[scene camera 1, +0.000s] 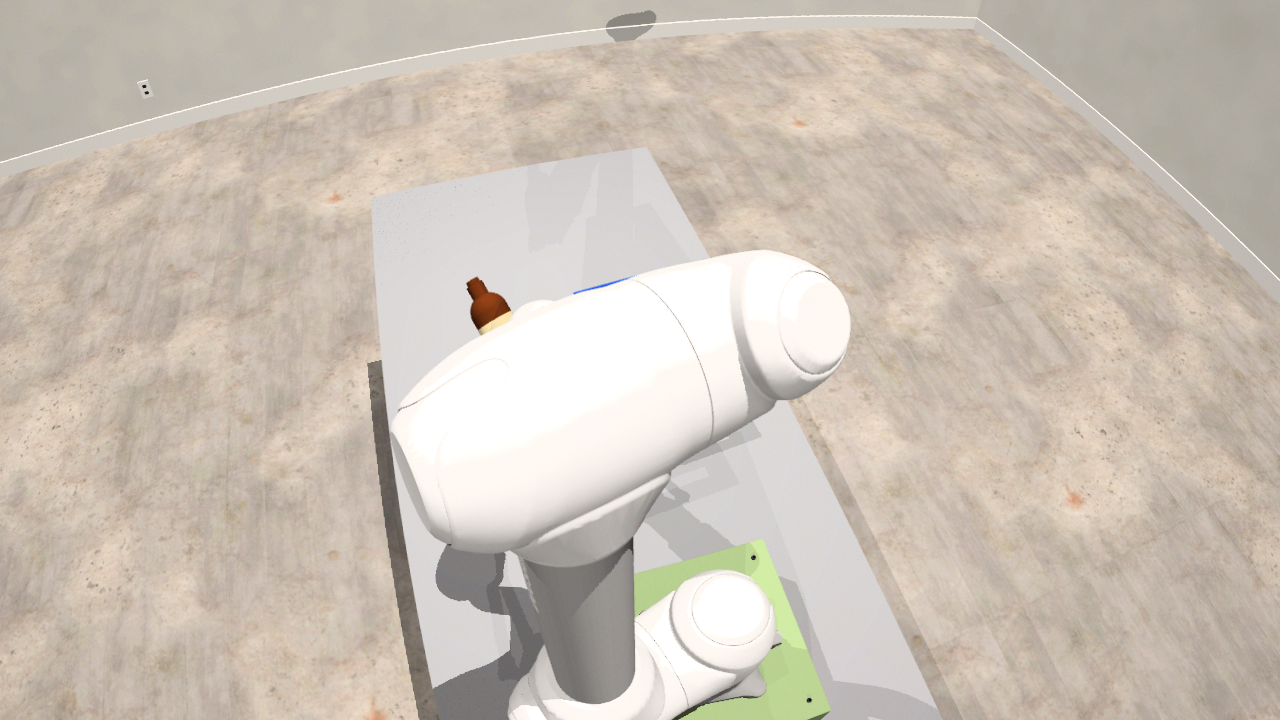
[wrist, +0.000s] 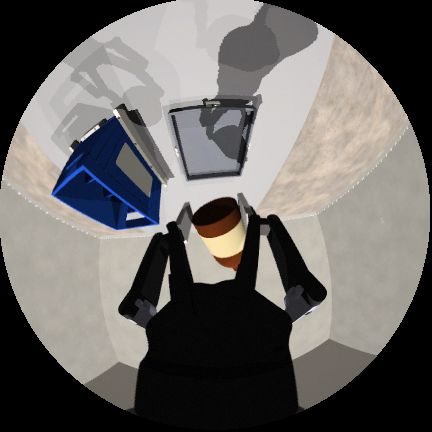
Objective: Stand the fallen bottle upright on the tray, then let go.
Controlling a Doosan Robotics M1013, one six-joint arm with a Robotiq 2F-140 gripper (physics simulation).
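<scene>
A brown bottle with a cream label is held at a tilt. In the wrist view its base points up toward the table side and its neck runs down toward the gripper's palm. My gripper is shut on the bottle, with one finger pad on each side of its body. The grey tray with a dark rim lies on the table beyond the bottle's base, and a gap shows between them. In the scene view the arm hides the gripper, the bottle's lower part and the tray.
A blue crate with compartments stands beside the tray, on the left in the wrist view; the arm mostly hides it in the scene view. The grey table carries the green base plate under the arm. Walls stand beyond the floor.
</scene>
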